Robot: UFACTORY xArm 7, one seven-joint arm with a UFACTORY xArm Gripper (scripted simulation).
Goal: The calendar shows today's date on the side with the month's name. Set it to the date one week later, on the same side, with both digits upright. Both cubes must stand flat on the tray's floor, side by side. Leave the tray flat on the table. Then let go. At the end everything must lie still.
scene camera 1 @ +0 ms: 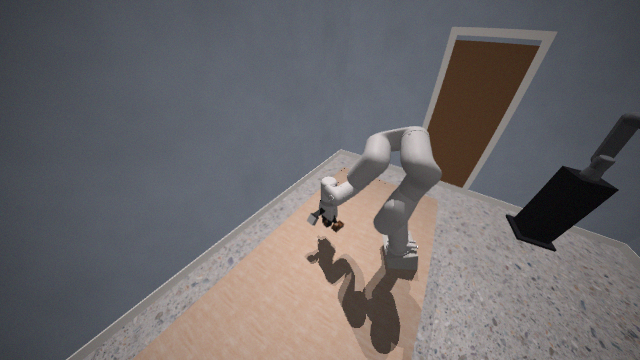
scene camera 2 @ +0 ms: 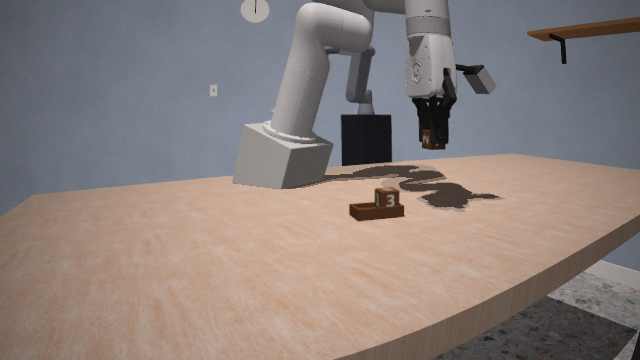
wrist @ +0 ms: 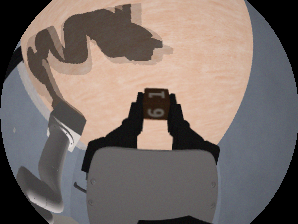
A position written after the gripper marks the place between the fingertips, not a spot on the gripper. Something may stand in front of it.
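Gripper (scene camera 2: 433, 142) visible, with small brown tray (scene camera 2: 360, 211). Wrist view: the gripper (wrist: 156, 101) again, plus a cube (wrist: 156, 103).
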